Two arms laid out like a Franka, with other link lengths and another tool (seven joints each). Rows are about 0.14 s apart.
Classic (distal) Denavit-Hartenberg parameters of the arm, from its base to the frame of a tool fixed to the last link. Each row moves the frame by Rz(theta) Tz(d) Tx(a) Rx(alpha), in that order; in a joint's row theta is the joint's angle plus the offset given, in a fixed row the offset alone. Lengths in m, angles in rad.
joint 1: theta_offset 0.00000  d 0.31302  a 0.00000  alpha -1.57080
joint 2: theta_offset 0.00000  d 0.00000  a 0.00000  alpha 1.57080
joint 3: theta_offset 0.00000  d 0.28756  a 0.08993  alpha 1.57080
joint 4: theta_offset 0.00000  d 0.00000  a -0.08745  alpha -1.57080
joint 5: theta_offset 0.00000  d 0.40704  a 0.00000  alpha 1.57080
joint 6: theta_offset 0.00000  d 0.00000  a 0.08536  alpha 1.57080
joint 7: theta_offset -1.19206  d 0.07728  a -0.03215  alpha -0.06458
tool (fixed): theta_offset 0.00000  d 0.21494  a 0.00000  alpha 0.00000
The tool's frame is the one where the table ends.
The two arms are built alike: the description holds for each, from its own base.
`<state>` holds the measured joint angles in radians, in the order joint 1, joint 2, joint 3, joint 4, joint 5, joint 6, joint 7, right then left.
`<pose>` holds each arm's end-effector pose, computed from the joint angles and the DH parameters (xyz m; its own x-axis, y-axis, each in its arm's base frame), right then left.
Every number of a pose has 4 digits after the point.
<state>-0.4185 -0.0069 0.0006 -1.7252 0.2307 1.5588 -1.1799 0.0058 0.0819 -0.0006 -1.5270 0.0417 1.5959 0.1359</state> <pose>0.5473 -0.1829 0.3259 -0.3526 0.8956 0.2712 0.9357 0.3338 0.1140 0.6011 -0.0196 0.3701 0.4890 0.8718 0.0298 0.8712 -0.4898 0.0327</pose>
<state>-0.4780 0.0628 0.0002 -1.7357 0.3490 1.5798 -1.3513 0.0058 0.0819 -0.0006 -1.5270 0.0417 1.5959 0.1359</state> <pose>0.5589 -0.1845 0.2917 -0.4331 0.8231 0.3673 0.9007 0.3794 0.2117 0.6011 -0.0196 0.3701 0.4890 0.8718 0.0298 0.8712 -0.4898 0.0327</pose>
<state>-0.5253 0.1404 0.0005 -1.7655 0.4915 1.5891 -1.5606 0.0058 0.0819 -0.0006 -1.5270 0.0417 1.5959 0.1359</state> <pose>0.5684 -0.1705 0.2518 -0.5379 0.7069 0.4592 0.8412 0.4147 0.3471 0.6011 -0.0196 0.3701 0.4890 0.8718 0.0298 0.8712 -0.4898 0.0327</pose>
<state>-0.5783 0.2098 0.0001 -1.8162 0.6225 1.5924 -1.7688 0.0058 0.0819 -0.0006 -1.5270 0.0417 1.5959 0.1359</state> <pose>0.5676 -0.1615 0.2130 -0.6209 0.5944 0.5110 0.7791 0.3963 0.4858 0.6011 -0.0196 0.3701 0.4890 0.8718 0.0298 0.8712 -0.4898 0.0327</pose>
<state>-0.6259 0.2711 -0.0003 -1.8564 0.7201 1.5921 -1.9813 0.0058 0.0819 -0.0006 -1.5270 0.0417 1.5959 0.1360</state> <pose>0.5643 -0.1590 0.1838 -0.7090 0.5007 0.4966 0.6942 0.3714 0.6166 0.6011 -0.0196 0.3701 0.4891 0.8717 0.0298 0.8712 -0.4899 0.0327</pose>
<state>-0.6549 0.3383 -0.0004 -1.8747 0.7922 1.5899 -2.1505 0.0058 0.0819 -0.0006 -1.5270 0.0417 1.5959 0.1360</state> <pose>0.5632 -0.1552 0.1575 -0.7730 0.4342 0.4625 0.6158 0.3384 0.7115 0.6011 -0.0196 0.3701 0.4891 0.8717 0.0298 0.8712 -0.4899 0.0327</pose>
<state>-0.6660 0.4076 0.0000 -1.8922 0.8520 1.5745 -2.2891 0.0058 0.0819 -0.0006 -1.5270 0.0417 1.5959 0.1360</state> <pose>0.5589 -0.1403 0.1310 -0.8193 0.3682 0.4394 0.5510 0.2944 0.7808 0.6011 -0.0196 0.3701 0.4891 0.8717 0.0298 0.8712 -0.4899 0.0327</pose>
